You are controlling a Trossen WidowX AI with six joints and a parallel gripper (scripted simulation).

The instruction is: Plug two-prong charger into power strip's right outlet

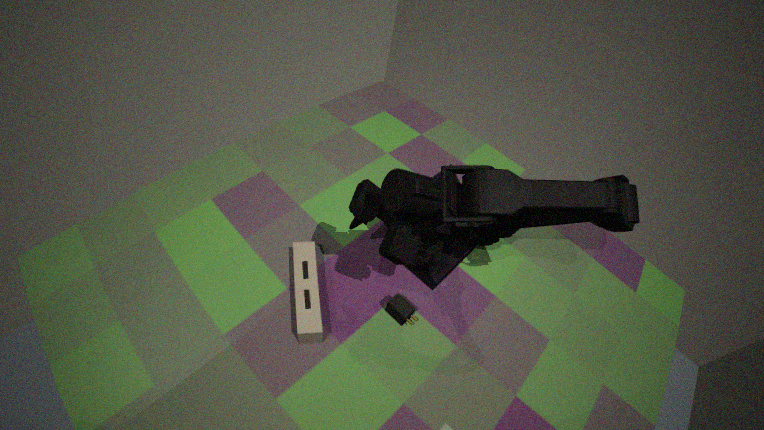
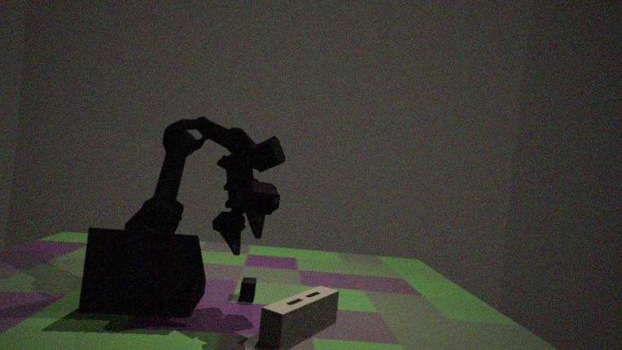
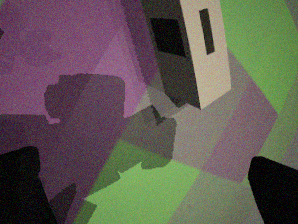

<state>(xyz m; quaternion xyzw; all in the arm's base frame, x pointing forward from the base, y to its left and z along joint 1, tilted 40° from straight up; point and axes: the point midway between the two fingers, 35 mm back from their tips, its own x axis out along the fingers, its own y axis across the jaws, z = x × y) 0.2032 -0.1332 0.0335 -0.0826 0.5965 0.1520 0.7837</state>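
My gripper tip is now 2 cm short of the dark charger, 12 cm to the right of it and 12 cm above it.
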